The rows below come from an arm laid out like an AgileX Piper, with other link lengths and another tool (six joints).
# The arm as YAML. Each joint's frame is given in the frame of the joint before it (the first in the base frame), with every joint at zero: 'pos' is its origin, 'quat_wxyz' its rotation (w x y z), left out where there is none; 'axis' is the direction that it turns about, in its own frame. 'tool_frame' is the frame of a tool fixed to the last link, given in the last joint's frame.
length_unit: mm
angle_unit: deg
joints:
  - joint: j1
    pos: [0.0, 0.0, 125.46]
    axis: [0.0, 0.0, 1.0]
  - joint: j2
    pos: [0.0, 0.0, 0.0]
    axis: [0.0, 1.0, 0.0]
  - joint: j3
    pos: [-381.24, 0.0, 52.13]
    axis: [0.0, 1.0, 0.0]
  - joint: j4
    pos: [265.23, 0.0, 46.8]
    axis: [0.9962, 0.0, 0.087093]
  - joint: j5
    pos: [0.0, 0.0, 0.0]
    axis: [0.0, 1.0, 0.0]
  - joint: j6
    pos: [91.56, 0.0, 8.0]
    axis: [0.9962, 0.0, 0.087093]
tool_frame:
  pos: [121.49, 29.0, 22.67]
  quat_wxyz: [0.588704, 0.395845, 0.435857, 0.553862]
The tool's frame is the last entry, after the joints.
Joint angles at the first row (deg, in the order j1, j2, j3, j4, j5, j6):
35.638, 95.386, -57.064, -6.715, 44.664, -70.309
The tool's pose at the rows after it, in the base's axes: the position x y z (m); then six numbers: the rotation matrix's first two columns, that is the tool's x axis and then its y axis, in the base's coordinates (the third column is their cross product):
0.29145 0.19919 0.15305 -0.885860 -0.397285 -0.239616 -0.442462 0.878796 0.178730
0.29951 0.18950 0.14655 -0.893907 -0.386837 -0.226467 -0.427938 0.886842 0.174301
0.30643 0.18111 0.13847 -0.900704 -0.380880 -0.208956 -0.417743 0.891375 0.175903
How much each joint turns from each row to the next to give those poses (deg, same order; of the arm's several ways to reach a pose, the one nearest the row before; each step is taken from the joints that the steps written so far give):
-1.486, 0.704, -0.105, -0.101, -1.660, -0.660
-2.008, 1.071, -0.002, 0.113, -0.359, -1.248
-1.937, 1.321, 0.001, 0.687, -0.454, -1.877

